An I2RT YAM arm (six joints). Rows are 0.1 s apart.
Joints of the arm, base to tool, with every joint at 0 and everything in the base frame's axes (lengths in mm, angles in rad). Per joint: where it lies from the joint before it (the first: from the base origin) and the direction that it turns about. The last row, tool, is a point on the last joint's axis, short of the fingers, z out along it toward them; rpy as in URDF.
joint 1: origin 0 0 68 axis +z
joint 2: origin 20 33.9 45.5 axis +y
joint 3: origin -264 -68.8 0 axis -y
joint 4: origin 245 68.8 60 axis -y
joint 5: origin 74 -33.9 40.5 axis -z
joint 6: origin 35.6 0 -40.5 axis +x
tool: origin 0 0 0 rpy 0 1.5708 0
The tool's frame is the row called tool.
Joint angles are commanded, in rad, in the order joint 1, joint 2, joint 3, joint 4, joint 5, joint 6. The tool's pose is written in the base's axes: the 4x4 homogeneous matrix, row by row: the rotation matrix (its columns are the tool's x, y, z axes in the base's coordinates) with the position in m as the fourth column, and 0 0 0 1 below. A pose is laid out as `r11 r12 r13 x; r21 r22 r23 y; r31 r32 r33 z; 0 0 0 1`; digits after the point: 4 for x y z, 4 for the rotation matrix.
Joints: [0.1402, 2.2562, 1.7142, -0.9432, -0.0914, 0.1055]
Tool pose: -0.9965 -0.0422 0.0715 0.4326; -0.0347 0.9941 0.1023 0.0643; -0.0754 0.0994 -0.9922 0.1338; 0 0 0 1
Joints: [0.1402, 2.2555, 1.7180, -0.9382, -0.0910, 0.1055]
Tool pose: -0.9958 -0.0431 0.0809 0.4338; -0.0346 0.9941 0.1032 0.0645; -0.0849 0.1000 -0.9914 0.1351; 0 0 0 1
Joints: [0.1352, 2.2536, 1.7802, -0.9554, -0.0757, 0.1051]
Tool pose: -0.9907 -0.0413 0.1296 0.4430; -0.0292 0.9951 0.0940 0.0630; -0.1329 0.0893 -0.9871 0.1516; 0 0 0 1
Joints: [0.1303, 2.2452, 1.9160, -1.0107, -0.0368, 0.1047]
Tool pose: -0.9744 -0.0366 0.2220 0.4571; -0.0224 0.9976 0.0662 0.0612; -0.2239 0.0595 -0.9728 0.1906; 0 0 0 1
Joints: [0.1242, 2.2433, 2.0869, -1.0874, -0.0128, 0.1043]
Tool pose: -0.9479 -0.0294 0.3171 0.4673; -0.0134 0.9985 0.0525 0.0588; -0.3182 0.0455 -0.9469 0.2373; 0 0 0 1
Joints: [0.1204, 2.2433, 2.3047, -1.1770, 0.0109, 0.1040]
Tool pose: -0.8988 -0.0222 0.4377 0.4701; -0.0042 0.9991 0.0420 0.0565; -0.4383 0.0359 -0.8981 0.2965; 0 0 0 1
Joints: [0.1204, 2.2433, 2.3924, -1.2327, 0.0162, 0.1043]
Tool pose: -0.8842 -0.0206 0.4666 0.4658; -0.0021 0.9992 0.0401 0.0558; -0.4671 0.0345 -0.8835 0.3189; 0 0 0 1
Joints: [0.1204, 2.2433, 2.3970, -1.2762, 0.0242, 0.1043]
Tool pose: -0.9012 -0.0159 0.4331 0.4616; -0.0042 0.9996 0.0280 0.0550; -0.4333 0.0234 -0.9009 0.3181; 0 0 0 1
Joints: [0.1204, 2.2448, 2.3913, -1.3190, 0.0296, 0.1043]
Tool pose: -0.9214 -0.0128 0.3884 0.4577; -0.0067 0.9998 0.0172 0.0543; -0.3886 0.0132 -0.9213 0.3139; 0 0 0 1
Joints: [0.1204, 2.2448, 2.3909, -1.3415, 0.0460, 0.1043]
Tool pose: -0.9294 -0.0065 0.3691 0.4555; -0.0077 1.0000 -0.0017 0.0535; -0.3691 -0.0044 -0.9294 0.3129; 0 0 0 1
